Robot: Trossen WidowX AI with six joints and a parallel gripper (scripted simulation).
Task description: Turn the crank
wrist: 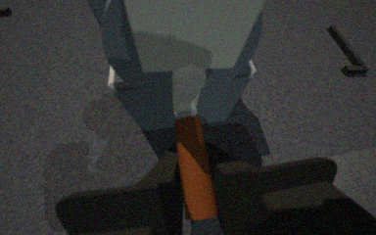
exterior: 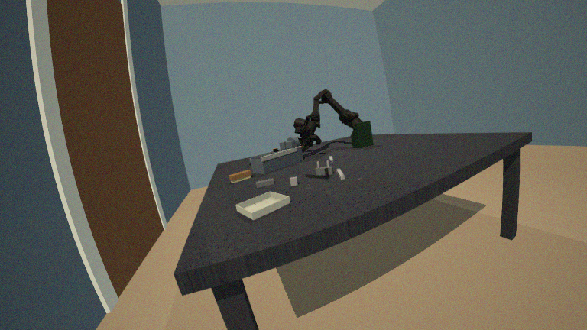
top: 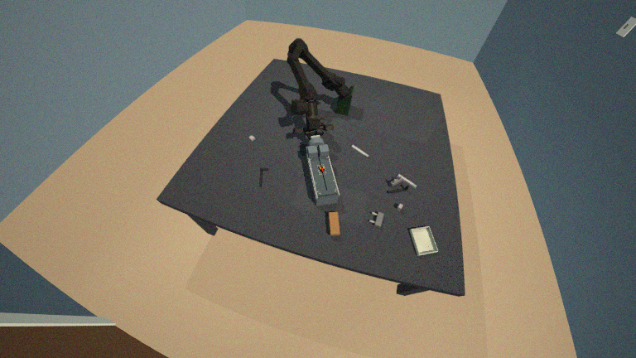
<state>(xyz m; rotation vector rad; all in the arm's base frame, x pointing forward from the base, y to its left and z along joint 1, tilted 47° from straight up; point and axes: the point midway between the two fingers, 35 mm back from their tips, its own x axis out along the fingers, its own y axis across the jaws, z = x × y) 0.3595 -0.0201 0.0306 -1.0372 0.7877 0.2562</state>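
Right now my gripper tip is 4 cm below the crank. From my gripper tip the other things lie so: orange crank handle (3 cm above, 2 cm behind, 1 cm to the right); then red pointer (14 cm ahead, 10 cm to the left, 5 cm above); then orange block (32 cm ahead, 22 cm to the left, 2 cm below).
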